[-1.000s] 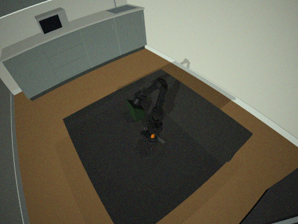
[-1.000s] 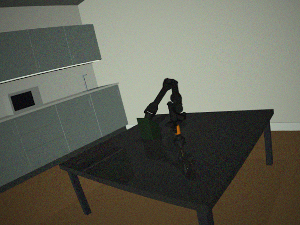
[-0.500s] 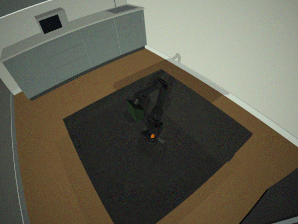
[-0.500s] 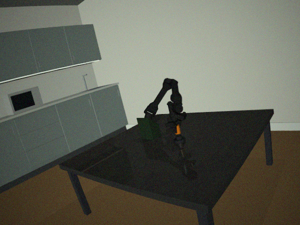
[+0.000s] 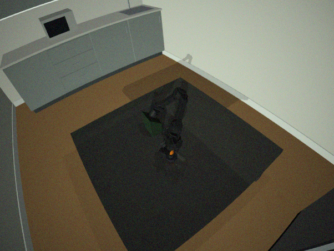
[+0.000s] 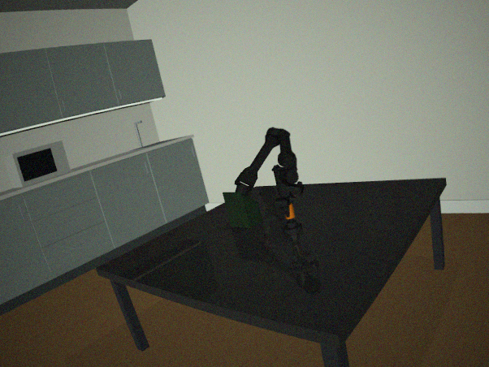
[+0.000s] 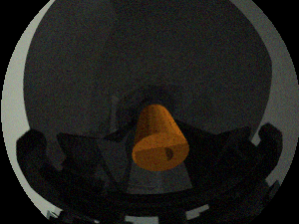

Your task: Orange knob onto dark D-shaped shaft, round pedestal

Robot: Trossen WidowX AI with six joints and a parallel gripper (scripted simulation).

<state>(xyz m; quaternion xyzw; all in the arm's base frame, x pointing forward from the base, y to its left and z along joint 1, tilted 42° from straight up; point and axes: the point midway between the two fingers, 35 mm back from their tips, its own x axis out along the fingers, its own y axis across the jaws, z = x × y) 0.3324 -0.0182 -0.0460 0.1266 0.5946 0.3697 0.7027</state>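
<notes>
My gripper tip is now 20 mm below the orange knob. The rest, counted from my gripper tip: dark round pedestal: 40 mm below.
</notes>
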